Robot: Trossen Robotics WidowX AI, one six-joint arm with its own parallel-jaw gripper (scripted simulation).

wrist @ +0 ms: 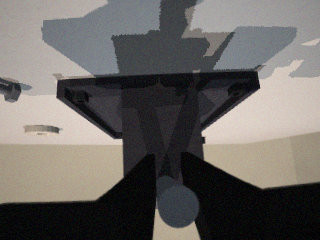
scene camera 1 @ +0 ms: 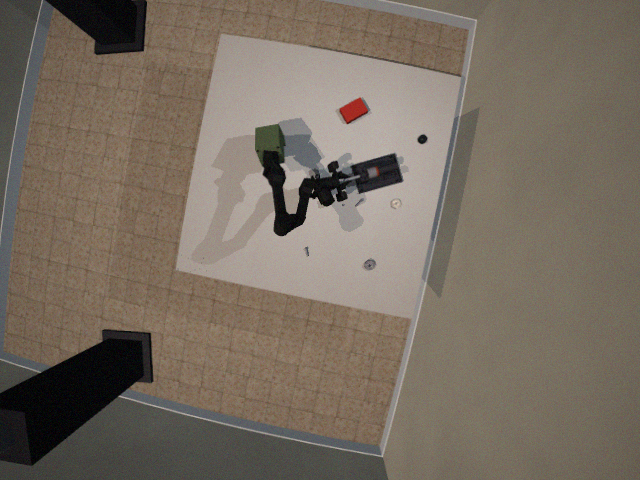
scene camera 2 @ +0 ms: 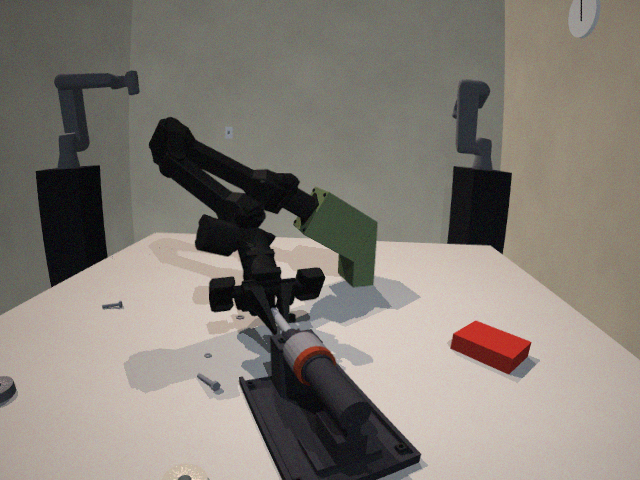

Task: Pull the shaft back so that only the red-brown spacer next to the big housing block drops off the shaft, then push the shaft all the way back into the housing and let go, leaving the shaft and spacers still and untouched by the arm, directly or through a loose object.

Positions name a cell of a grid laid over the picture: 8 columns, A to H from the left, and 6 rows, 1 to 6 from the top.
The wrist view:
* my gripper: E5
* dark fixture: D3
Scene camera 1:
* dark fixture: E3
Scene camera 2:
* my gripper: D5
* red block: G5
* dark fixture: D6
